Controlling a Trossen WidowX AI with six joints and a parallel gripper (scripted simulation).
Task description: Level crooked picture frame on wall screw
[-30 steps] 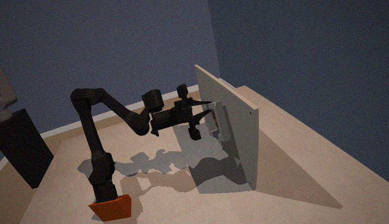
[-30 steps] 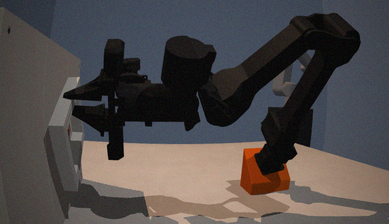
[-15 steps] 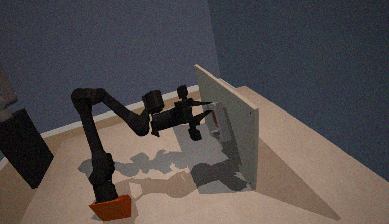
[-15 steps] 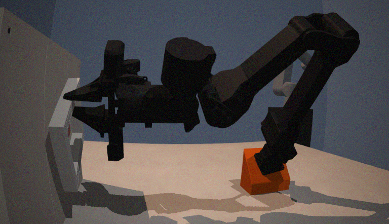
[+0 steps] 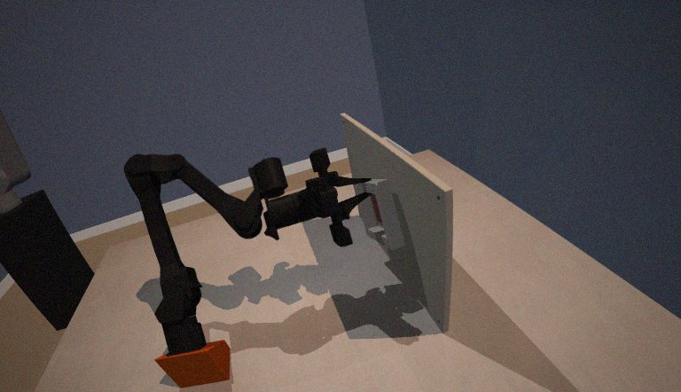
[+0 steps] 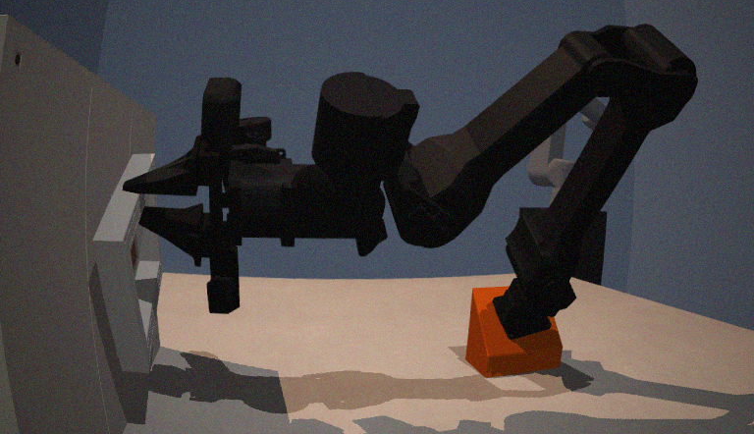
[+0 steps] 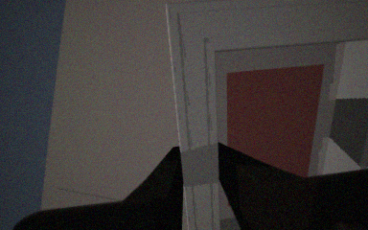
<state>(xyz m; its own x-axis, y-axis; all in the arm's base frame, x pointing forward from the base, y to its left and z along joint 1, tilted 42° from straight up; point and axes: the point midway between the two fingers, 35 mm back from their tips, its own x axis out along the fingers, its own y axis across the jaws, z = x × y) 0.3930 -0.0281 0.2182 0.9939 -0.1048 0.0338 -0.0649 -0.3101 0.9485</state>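
Right now the picture frame is 2 cm to the right of my gripper tip and 5 cm below it. From my gripper tip the other things lie so: grey wall panel: 2 cm ahead, 1 cm to the right, 6 cm below.
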